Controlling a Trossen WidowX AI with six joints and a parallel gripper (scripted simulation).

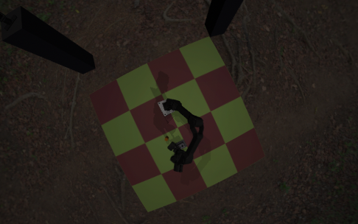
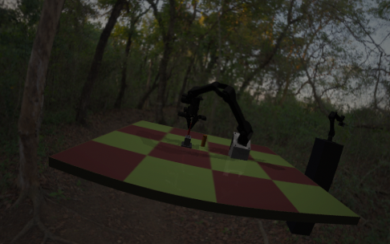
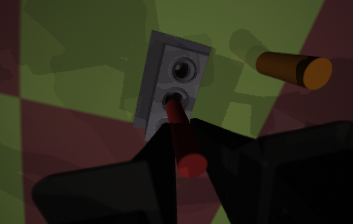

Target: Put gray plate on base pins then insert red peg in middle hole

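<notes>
My gripper tip is now right at the red peg. From my gripper tip the other things lie so: orange peg 110 mm behind, 80 mm to the right, 70 mm below; gray plate 70 mm below; gray slab 100 mm below.
</notes>
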